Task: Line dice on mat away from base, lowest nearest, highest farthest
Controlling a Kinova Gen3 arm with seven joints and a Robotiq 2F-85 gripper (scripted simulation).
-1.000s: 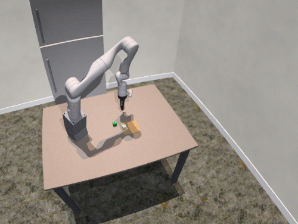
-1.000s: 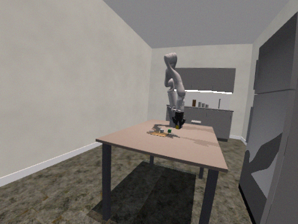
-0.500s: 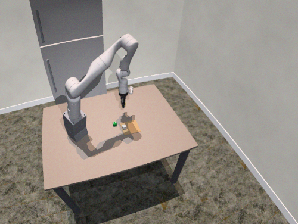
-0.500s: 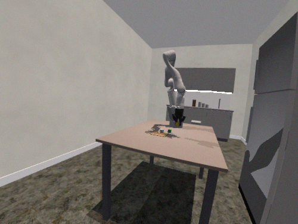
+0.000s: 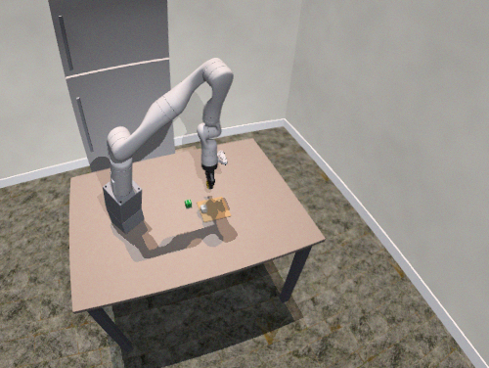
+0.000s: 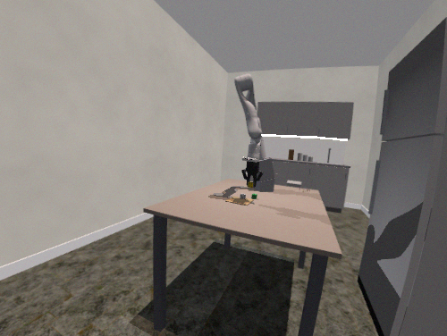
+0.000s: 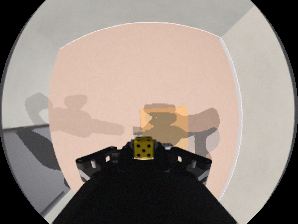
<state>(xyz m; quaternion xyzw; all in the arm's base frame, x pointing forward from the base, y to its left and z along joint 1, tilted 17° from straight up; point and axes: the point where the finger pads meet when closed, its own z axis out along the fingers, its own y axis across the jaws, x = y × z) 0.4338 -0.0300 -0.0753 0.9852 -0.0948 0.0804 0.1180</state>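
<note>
Now: the mat 12 cm below my hand, 6 cm to the right of it and 1 cm behind it. The rest, counted from my hand: white die: 10 cm below, 6 cm to the right, 6 cm behind; then green die: 12 cm behind, 10 cm below, 1 cm to the left; then yellow die: right at my hand.
</note>
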